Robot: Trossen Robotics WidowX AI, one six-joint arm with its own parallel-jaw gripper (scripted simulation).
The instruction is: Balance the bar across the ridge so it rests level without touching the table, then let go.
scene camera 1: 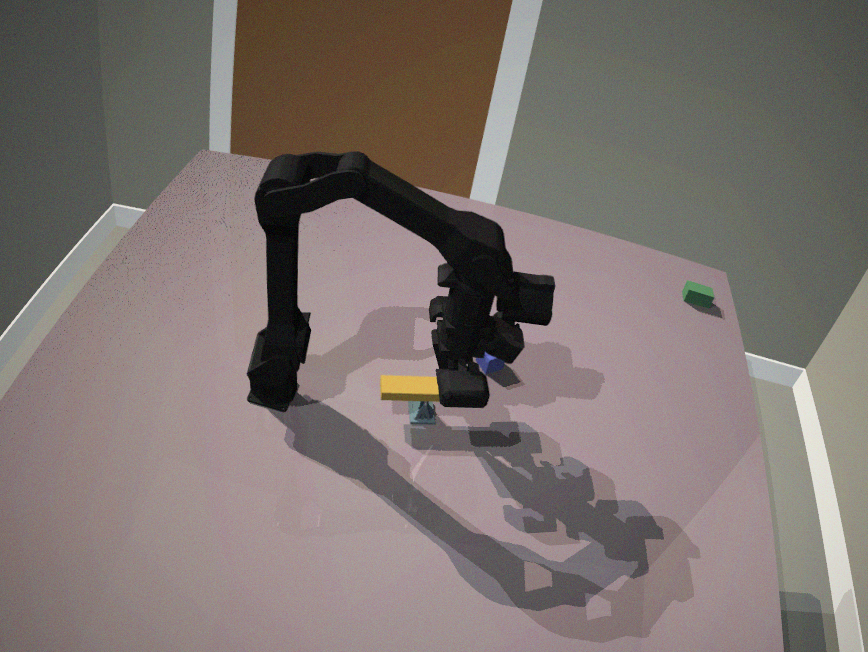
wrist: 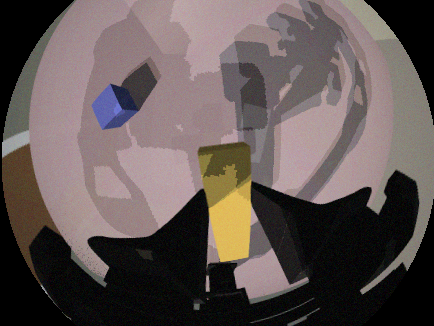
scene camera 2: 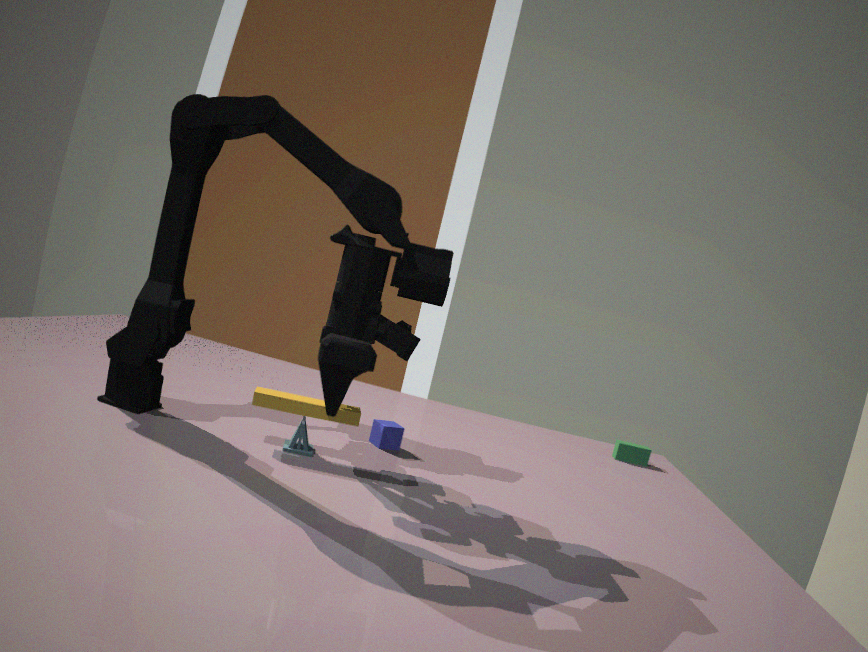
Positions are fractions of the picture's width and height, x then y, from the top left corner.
Labels:
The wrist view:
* my gripper: 0.52, 0.58
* yellow bar: 0.52, 0.53, held by my gripper
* blue cube: 0.26, 0.33

